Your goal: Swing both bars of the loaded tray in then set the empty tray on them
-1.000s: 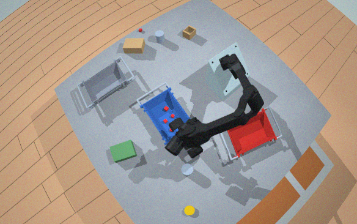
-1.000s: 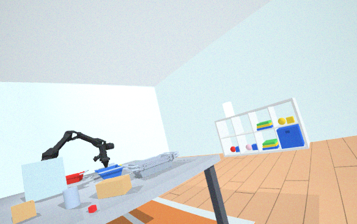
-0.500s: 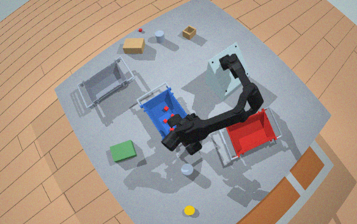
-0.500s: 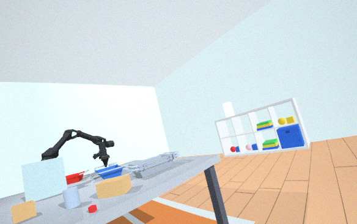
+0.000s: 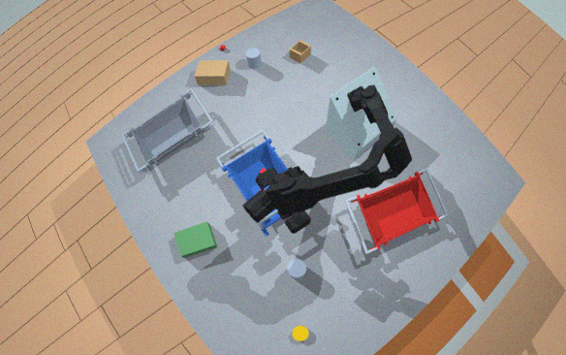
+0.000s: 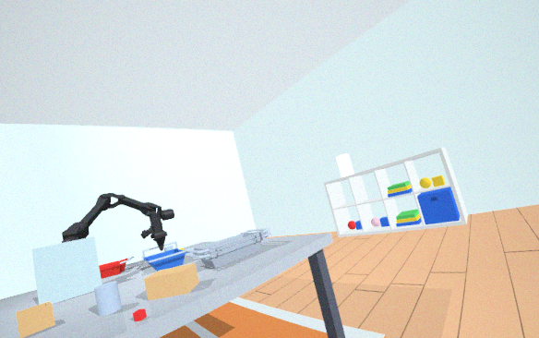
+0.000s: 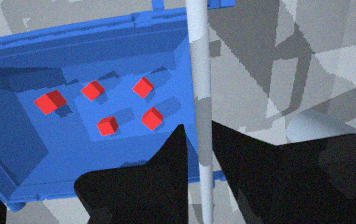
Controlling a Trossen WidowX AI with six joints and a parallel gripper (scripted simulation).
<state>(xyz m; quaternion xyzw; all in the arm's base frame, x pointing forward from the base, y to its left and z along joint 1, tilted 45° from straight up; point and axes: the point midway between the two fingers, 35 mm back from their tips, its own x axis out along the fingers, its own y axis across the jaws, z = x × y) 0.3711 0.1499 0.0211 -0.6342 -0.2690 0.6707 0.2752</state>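
Now: gripper tip 290 mm past the red tray, 220 mm to the right of it and 30 mm above it. Also, from my gripper tip: yellow disc (180 mm ahead, 340 mm to the left, 60 mm below); green block (280 mm ahead, 90 mm to the right, 50 mm below); small open box (430 mm behind, 490 mm to the right, 60 mm below).
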